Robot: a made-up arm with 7 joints.
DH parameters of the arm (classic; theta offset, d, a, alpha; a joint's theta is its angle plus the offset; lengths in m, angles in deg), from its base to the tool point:
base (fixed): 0 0.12 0 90
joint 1: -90 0.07 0.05 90
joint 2: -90 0.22 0.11 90
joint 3: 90 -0.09 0.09 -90
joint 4: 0 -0.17 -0.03 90
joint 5: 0 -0.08 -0.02 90
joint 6: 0 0.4 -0.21 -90
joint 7: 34.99 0 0.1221 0
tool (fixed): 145.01 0.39 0 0
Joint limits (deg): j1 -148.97..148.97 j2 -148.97..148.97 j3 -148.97..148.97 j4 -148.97..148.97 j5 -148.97..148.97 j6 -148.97..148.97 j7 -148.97..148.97
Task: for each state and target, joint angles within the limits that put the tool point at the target. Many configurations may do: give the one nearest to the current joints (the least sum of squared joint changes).
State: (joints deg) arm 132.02 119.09 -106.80 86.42 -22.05 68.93 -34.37
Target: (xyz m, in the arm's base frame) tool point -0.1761 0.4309 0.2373
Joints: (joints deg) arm 145.55 102.98 -123.60 93.86 -15.04 79.84 -68.21
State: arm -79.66 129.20 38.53 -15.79 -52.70 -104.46 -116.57
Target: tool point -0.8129 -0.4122 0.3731
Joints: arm -91.71 116.88 30.16 -5.63 -73.45 -80.43 -117.66
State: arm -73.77 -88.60 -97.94 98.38 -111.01 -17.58 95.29
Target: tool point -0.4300 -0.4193 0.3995
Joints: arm -31.77 -115.66 -73.89 65.22 -95.25 12.72 101.60
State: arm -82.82 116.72 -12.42 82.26 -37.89 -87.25 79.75
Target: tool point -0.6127 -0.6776 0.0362
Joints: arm -66.15 123.73 -23.90 85.15 -35.93 -97.67 81.87
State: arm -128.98 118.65 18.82 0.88 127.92 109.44 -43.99
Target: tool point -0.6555 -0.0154 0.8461
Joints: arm -88.74 91.78 -10.17 -30.90 114.67 83.01 -40.33
